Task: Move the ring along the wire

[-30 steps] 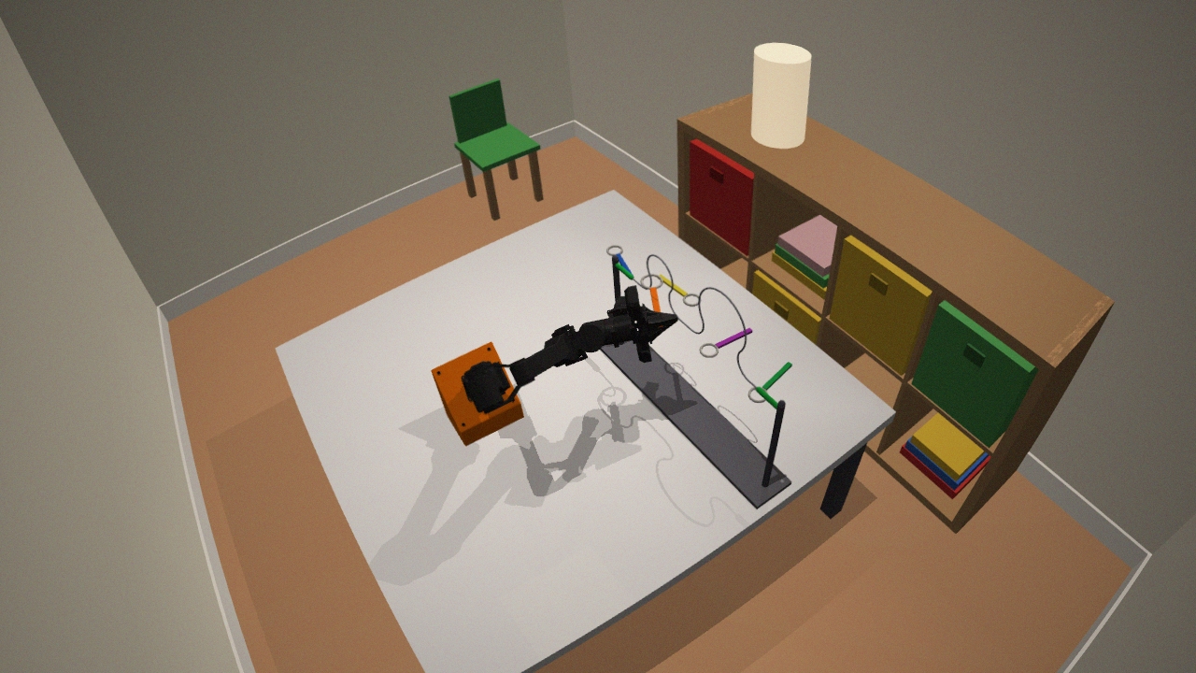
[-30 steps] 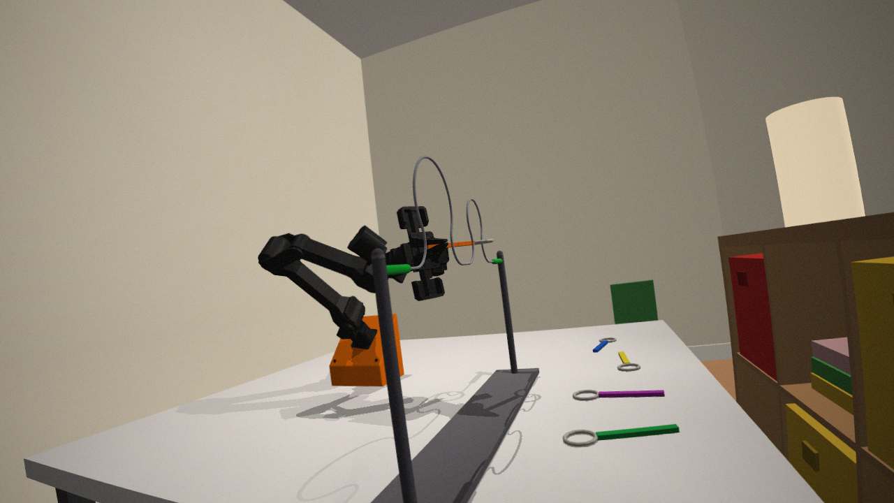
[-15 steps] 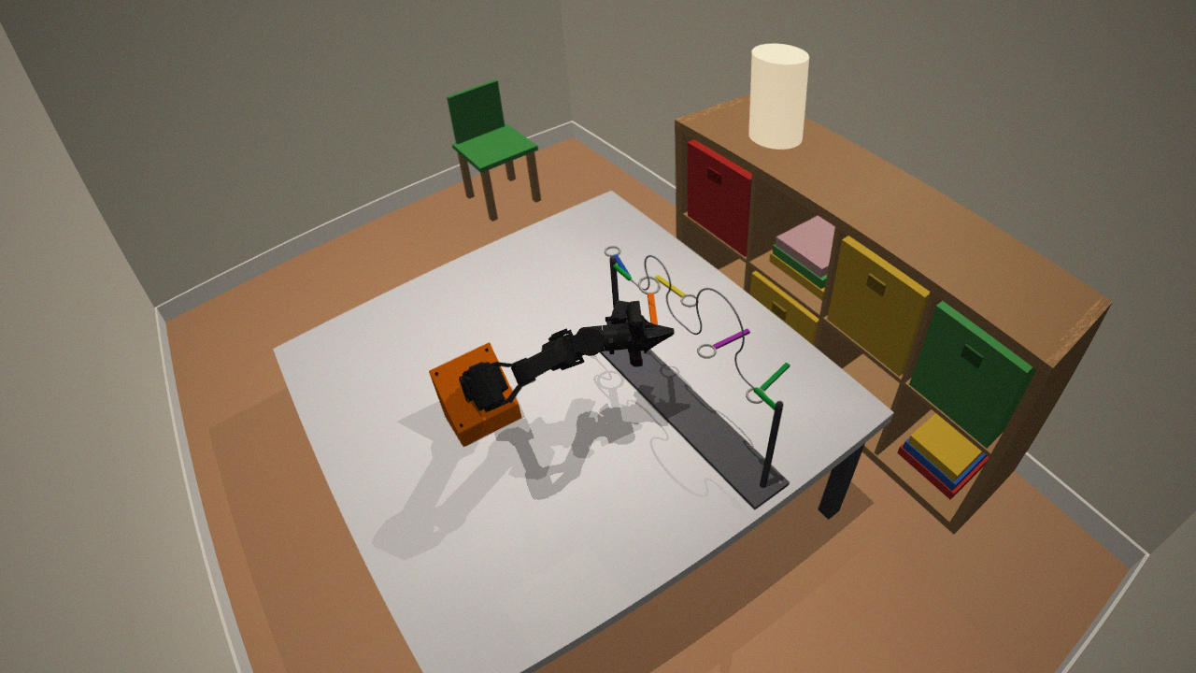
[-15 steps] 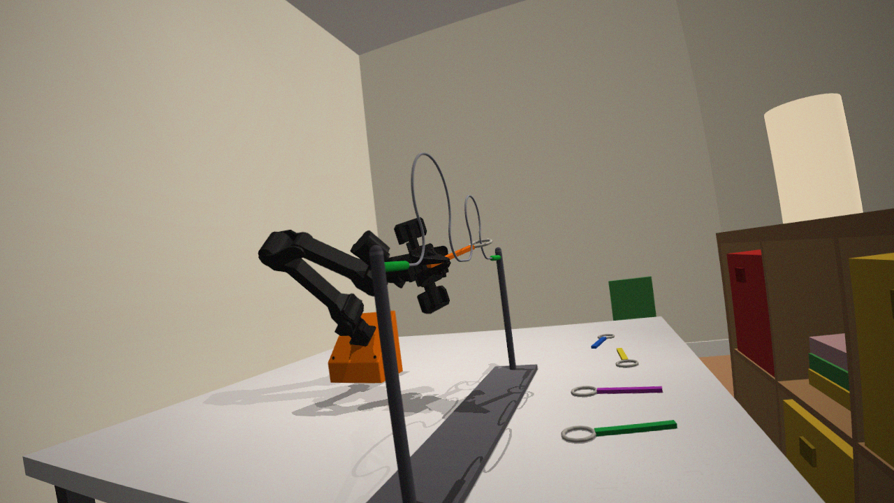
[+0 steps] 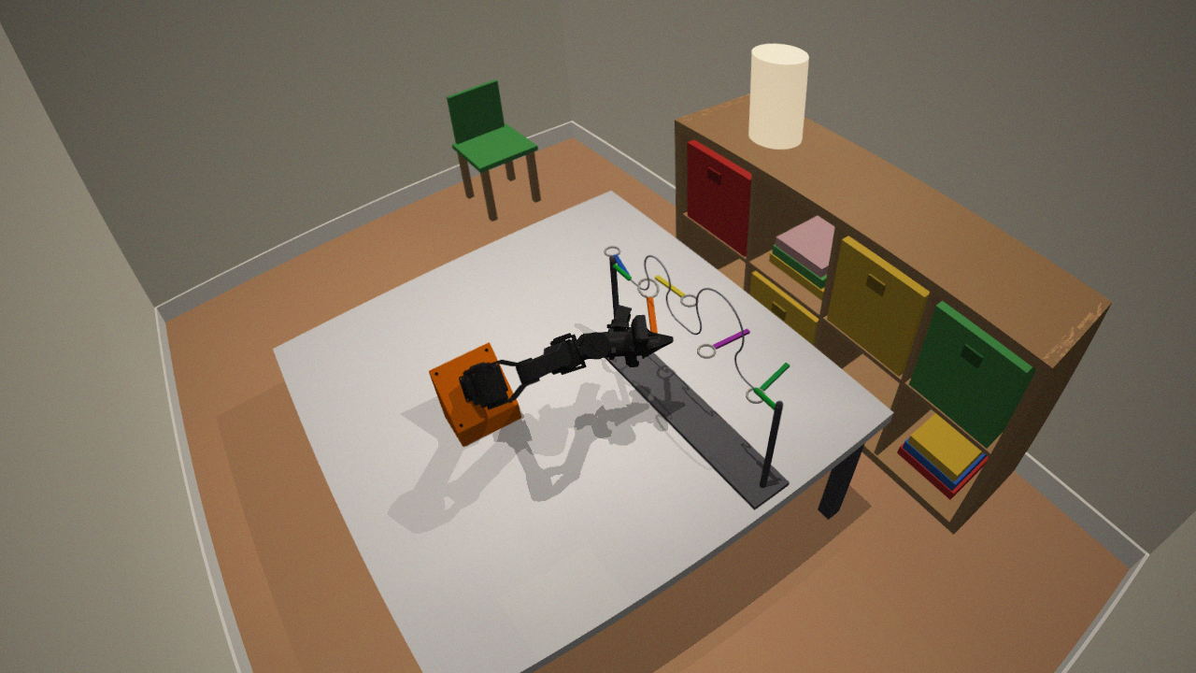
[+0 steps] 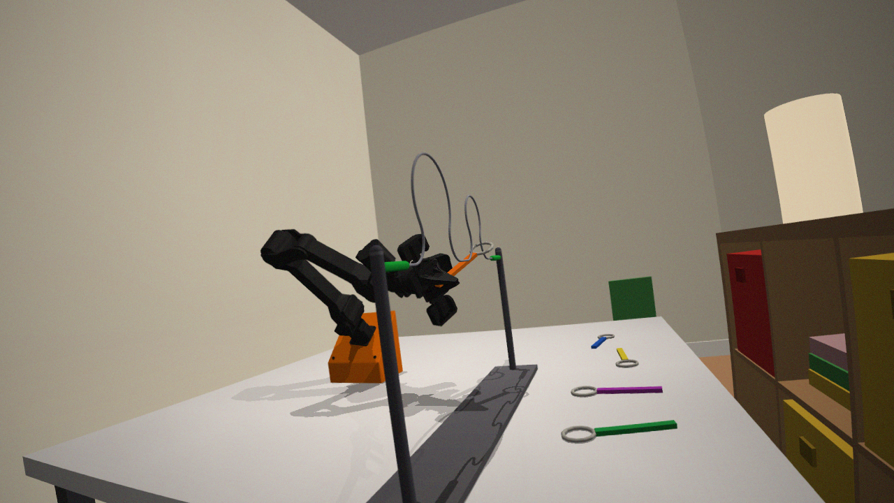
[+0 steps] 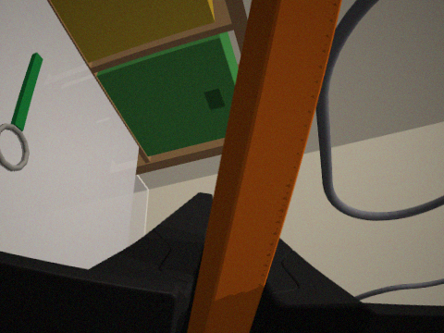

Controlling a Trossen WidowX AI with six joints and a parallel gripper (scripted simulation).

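Right now my gripper tip is 1 cm past the ring with orange handle, 9 cm to the right of it and 4 cm below it. From my gripper tip the other things lie so: purple-handled ring 22 cm ahead, 13 cm to the left, 25 cm below; green-handled ring 25 cm ahead, 6 cm to the right, 25 cm below.
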